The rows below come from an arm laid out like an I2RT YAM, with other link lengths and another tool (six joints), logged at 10 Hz.
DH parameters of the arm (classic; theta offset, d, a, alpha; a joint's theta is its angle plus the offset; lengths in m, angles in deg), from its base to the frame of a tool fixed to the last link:
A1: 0 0.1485 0.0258 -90
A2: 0 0 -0.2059 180
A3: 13.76 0 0.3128 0
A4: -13.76 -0.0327 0.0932 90
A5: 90 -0.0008 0 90
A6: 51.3 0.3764 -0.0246 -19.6
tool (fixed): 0 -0.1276 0 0
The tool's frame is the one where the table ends.
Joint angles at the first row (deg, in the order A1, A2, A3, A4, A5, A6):
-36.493 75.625 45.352 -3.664 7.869 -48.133
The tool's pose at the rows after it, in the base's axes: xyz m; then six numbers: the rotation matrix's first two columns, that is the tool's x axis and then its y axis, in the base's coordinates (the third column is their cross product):
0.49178 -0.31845 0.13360 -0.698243 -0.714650 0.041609 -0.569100 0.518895 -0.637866
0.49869 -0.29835 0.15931 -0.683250 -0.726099 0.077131 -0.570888 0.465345 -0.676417
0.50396 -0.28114 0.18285 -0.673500 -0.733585 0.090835 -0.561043 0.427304 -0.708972
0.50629 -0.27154 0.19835 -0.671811 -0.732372 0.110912 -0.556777 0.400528 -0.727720
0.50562 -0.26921 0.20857 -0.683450 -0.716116 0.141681 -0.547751 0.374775 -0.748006
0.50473 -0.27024 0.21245 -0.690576 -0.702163 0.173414 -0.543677 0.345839 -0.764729
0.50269 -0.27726 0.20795 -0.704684 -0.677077 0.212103 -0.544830 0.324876 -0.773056
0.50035 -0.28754 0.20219 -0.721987 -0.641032 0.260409 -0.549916 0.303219 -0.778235
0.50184 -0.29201 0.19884 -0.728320 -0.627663 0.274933 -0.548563 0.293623 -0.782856
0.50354 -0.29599 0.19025 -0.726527 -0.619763 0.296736 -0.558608 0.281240 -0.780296
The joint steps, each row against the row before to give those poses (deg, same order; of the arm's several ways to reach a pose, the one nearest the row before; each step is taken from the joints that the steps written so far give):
2.726 -4.749 -0.552 -1.514 2.416 0.244
3.269 -3.772 -1.111 0.172 3.044 -1.292
2.664 -3.039 -0.610 0.084 2.182 -0.465
1.853 -1.538 0.077 -0.101 2.167 -0.742
1.408 -0.777 -0.664 1.655 3.014 -1.269
0.576 -0.248 -1.368 2.925 1.934 -1.898
0.113 1.197 -1.334 3.779 2.277 -2.094
0.000 2.288 -0.858 4.462 2.839 -2.647
-0.022 1.858 -0.129 2.788 0.921 -0.985
-0.220 2.098 -0.350 2.817 0.372 -1.415

